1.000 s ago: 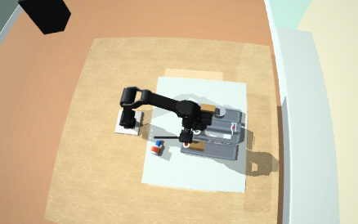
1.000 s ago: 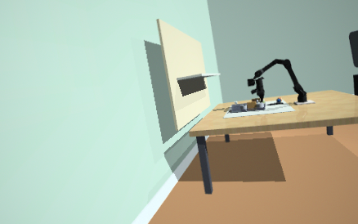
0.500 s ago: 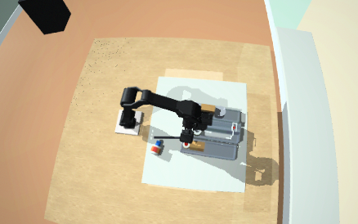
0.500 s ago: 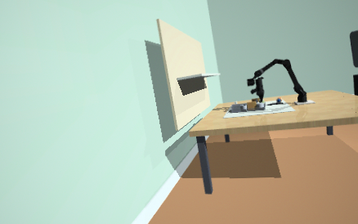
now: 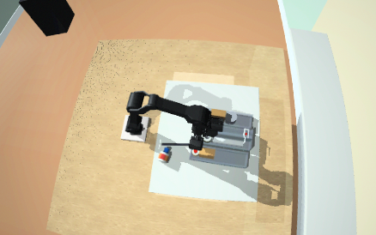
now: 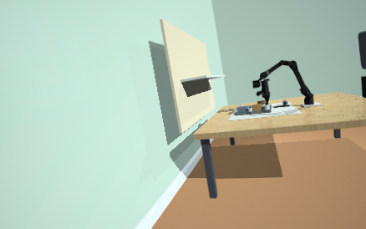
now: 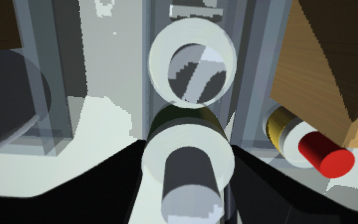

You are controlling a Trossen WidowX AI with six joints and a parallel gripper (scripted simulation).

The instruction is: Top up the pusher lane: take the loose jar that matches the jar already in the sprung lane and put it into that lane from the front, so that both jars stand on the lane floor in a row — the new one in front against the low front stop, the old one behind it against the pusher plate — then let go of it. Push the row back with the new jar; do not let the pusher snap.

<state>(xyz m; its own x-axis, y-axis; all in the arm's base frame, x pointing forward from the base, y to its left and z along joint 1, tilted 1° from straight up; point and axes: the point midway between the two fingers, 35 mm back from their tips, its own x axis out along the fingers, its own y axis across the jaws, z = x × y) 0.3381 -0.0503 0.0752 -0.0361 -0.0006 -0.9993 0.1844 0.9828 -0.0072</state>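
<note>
Right now my gripper tip is 12 cm past the thin dark rod, 5 cm above it and 3 cm to the left of it. Also, from my gripper tip: grey lane rack (15 cm ahead, 3 cm below).
</note>
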